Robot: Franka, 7 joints.
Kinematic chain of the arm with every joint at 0, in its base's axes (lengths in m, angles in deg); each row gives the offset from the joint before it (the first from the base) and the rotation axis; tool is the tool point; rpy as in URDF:
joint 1: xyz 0 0 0.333 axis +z
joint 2: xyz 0 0 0 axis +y
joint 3: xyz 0 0 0.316 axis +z
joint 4: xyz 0.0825 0 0 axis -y
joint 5: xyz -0.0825 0 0.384 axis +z
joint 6: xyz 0 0 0 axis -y
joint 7: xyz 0.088 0 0 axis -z
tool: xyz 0 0 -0.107 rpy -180 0 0
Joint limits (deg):
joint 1: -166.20..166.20
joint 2: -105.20..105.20
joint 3: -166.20..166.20
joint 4: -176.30..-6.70
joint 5: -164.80..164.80
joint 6: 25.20..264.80
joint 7: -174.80..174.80
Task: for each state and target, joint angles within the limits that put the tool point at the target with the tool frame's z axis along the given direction. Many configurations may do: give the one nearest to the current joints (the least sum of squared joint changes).
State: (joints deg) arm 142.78 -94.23 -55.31 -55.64 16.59 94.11 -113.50
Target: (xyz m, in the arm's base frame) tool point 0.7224 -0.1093 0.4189 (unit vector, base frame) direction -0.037 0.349 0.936
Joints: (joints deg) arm 127.47 -105.20 -72.90 -73.43 49.32 104.34 -113.50
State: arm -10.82 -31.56 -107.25 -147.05 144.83 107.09 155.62
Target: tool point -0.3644 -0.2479 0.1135 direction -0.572 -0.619 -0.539
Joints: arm 7.78 -26.82 -156.37 -137.75 164.80 142.22 155.62
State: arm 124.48 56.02 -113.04 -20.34 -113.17 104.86 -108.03
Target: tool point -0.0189 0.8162 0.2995 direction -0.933 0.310 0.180
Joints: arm 111.46 105.20 -109.37 -49.85 -145.04 84.43 -108.03
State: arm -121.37 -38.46 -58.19 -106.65 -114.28 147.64 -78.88
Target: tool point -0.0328 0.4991 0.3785 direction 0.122 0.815 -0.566
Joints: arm -164.89 2.43 -109.04 -127.35 -127.42 176.90 -78.88
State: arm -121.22 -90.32 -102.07 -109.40 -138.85 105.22 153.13
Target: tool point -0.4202 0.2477 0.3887 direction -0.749 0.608 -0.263
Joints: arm -122.84 -89.29 -80.36 -143.93 -151.89 116.65 153.13
